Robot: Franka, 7 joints.
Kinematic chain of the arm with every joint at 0, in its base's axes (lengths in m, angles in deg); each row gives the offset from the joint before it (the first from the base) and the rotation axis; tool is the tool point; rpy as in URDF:
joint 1: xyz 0 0 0.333 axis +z
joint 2: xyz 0 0 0 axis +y
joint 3: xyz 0 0 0.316 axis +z
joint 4: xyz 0.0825 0 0 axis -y
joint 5: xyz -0.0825 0 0.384 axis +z
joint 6: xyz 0 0 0 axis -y
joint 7: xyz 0.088 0 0 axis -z
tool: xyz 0 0 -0.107 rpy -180 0 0
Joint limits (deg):
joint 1: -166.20..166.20
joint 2: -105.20..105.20
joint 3: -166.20..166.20
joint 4: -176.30..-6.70
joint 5: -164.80..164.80
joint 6: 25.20..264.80
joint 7: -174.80..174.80
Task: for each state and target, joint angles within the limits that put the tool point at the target. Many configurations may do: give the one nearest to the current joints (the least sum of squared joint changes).
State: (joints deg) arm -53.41 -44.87 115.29 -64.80 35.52 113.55 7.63
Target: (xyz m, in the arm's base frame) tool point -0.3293 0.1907 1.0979
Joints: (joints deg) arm -9.01 -18.60 123.64 -17.77 35.94 139.63 7.63
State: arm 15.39 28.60 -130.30 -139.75 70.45 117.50 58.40
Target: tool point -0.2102 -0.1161 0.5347
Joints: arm 0.93 77.50 -166.20 -165.41 60.71 115.33 58.40
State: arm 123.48 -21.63 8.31 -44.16 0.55 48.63 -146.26
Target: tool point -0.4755 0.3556 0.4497
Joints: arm 133.37 28.22 12.01 -72.57 1.42 53.04 -146.26
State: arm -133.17 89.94 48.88 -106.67 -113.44 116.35 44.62
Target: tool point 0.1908 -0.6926 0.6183
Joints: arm -126.06 51.01 87.82 -77.52 -117.34 122.36 44.62
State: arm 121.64 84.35 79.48 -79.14 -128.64 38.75 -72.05
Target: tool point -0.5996 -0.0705 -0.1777
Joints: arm 159.10 105.20 48.60 -66.58 -135.51 85.65 -72.05
